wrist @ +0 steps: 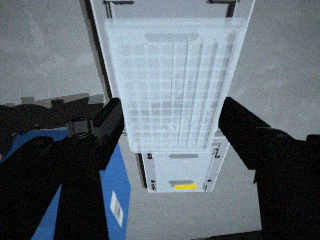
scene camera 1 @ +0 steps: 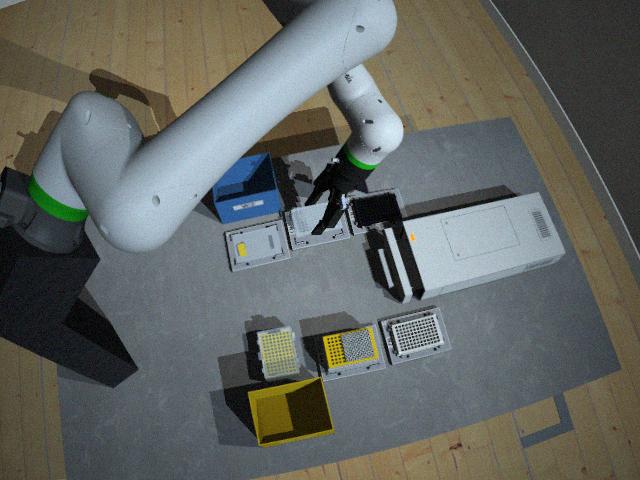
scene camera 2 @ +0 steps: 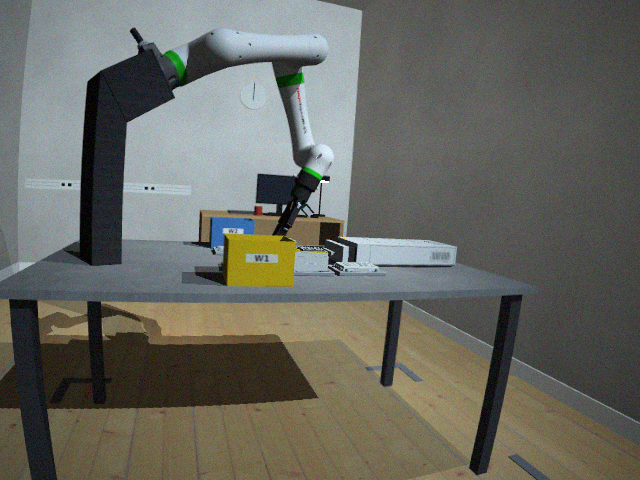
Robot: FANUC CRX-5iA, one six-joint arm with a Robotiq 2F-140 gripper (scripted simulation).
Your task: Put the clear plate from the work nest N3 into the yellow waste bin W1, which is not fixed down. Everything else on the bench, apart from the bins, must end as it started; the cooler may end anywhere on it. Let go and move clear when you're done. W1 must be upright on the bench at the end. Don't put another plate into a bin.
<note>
I see my gripper [scene camera 1: 312,219], a white instrument [scene camera 1: 456,250], a clear plate [scene camera 1: 308,220], a blue bin [scene camera 1: 237,197] and a white plate [scene camera 1: 425,335].
The white instrument shows as well in scene camera 2 [scene camera 2: 378,251]. The clear plate also shows in the wrist view [wrist: 149,55]. My gripper also shows in the wrist view [wrist: 171,112] and in scene camera 2 [scene camera 2: 275,240]. The wrist view misses the white instrument: it is out of frame. The wrist view misses the white plate: it is out of frame.
</note>
